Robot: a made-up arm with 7 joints.
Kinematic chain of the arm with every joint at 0, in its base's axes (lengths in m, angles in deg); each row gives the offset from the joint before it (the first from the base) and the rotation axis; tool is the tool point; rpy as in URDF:
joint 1: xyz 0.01 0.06 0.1 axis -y
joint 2: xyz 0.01 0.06 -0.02 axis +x
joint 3: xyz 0 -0.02 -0.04 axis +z
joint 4: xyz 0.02 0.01 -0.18 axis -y
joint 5: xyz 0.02 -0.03 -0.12 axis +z
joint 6: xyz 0.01 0 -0.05 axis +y
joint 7: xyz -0.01 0 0.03 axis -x
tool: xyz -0.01 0.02 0 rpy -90 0 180
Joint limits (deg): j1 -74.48..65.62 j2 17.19..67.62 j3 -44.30..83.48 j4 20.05..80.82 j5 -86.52..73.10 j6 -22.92..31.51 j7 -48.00..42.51
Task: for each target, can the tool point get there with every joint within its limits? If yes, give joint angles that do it. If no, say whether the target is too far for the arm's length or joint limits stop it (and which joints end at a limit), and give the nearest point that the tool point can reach.
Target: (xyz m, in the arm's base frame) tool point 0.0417 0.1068 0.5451
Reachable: no: joint limits stop it (at a limit: joint 1, joint 2, joint 4, joint 5, joint 6) | nearest point 0.1302 0.3344 0.2416 | short by 0.390 m
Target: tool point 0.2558 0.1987 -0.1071
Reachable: yes | joints 23.98 28.27 -15.23 53.57 1.56 20.92 -30.18
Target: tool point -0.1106 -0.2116 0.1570
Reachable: no: joint limits stop it (at a limit: joint 1, joint 2, joint 3, joint 4, joint 5, joint 6) | nearest point -0.2143 0.0393 -0.0573 | short by 0.346 m
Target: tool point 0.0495 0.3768 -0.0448
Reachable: yes | joints -6.45 39.72 71.74 69.39 -17.49 -6.53 -29.20
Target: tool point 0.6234 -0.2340 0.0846
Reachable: no: too far | nearest point 0.3623 0.0499 0.0623 | short by 0.386 m
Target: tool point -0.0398 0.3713 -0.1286
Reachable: yes | joints -32.05 37.31 59.00 32.18 -74.24 4.82 -22.62
